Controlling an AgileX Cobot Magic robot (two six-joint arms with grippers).
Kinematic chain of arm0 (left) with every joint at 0, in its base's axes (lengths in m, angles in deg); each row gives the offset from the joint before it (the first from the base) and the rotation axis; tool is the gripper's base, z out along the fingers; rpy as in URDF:
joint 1: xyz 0 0 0.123 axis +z
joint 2: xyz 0 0 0 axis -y
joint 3: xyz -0.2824 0 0.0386 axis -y
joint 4: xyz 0.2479 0 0.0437 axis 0.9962 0 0.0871
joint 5: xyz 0 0 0 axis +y
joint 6: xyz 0.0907 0 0.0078 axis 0.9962 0 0.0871
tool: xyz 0 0 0 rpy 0 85 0
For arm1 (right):
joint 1: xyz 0 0 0.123 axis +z
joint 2: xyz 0 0 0 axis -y
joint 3: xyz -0.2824 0 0.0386 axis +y
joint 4: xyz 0.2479 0 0.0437 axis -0.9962 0 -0.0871
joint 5: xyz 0 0 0 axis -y
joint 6: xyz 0.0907 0 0.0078 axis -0.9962 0 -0.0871
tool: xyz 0 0 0 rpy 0 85 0
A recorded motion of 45 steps. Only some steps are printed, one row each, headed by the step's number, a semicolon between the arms.
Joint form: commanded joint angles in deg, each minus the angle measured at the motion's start. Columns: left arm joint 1, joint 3, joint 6, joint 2, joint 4, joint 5; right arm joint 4, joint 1, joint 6, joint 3, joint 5, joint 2.
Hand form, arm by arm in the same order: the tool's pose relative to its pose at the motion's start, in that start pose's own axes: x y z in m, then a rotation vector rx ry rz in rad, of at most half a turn. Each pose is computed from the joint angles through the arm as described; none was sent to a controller.
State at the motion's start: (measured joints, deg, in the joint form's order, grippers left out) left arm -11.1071 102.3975 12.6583 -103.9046 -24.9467 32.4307; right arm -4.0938 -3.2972 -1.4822 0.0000 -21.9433 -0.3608
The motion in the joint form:
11: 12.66 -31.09 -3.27 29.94 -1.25 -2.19; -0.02 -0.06 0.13 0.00 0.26 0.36
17: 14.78 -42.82 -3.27 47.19 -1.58 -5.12; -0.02 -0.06 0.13 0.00 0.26 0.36
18: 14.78 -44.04 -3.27 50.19 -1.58 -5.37; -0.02 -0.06 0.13 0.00 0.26 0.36
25: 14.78 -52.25 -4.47 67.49 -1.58 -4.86; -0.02 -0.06 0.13 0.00 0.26 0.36
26: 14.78 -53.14 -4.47 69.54 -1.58 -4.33; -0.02 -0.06 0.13 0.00 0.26 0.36
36: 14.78 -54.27 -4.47 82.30 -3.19 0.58; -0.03 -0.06 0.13 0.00 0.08 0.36
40: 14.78 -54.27 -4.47 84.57 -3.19 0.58; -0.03 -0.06 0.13 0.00 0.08 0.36
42: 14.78 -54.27 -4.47 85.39 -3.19 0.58; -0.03 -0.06 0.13 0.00 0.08 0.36
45: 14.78 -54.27 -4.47 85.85 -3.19 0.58; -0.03 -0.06 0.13 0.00 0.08 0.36
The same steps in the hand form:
11: 0.0478 0.0390 -0.1489 -0.1910 -0.0803 -0.1739; -0.0006 0.0000 -0.0004 0.0002 -0.0109 -0.0018
17: 0.0775 0.0175 -0.2220 -0.2197 -0.2313 -0.1572; -0.0006 0.0000 -0.0004 0.0002 -0.0109 -0.0018
18: 0.0812 0.0115 -0.2350 -0.2163 -0.2646 -0.1464; -0.0006 0.0000 -0.0004 0.0002 -0.0109 -0.0018
25: 0.1210 -0.0181 -0.2965 -0.1868 -0.4063 -0.1142; -0.0006 0.0000 -0.0004 0.0002 -0.0109 -0.0018
26: 0.1270 -0.0214 -0.3027 -0.1817 -0.4161 -0.1078; -0.0006 0.0000 -0.0004 0.0002 -0.0109 -0.0018
36: 0.1552 -0.0499 -0.3525 -0.1138 -0.5241 -0.0585; -0.0003 0.0000 -0.0004 0.0002 -0.0077 -0.0016
40: 0.1597 -0.0545 -0.3622 -0.1075 -0.5605 -0.0438; -0.0003 0.0000 -0.0004 0.0002 -0.0077 -0.0016
42: 0.1614 -0.0562 -0.3657 -0.1051 -0.5736 -0.0385; -0.0003 0.0000 -0.0004 0.0002 -0.0077 -0.0016
45: 0.1624 -0.0571 -0.3677 -0.1038 -0.5810 -0.0355; -0.0003 0.0000 -0.0004 0.0002 -0.0077 -0.0016

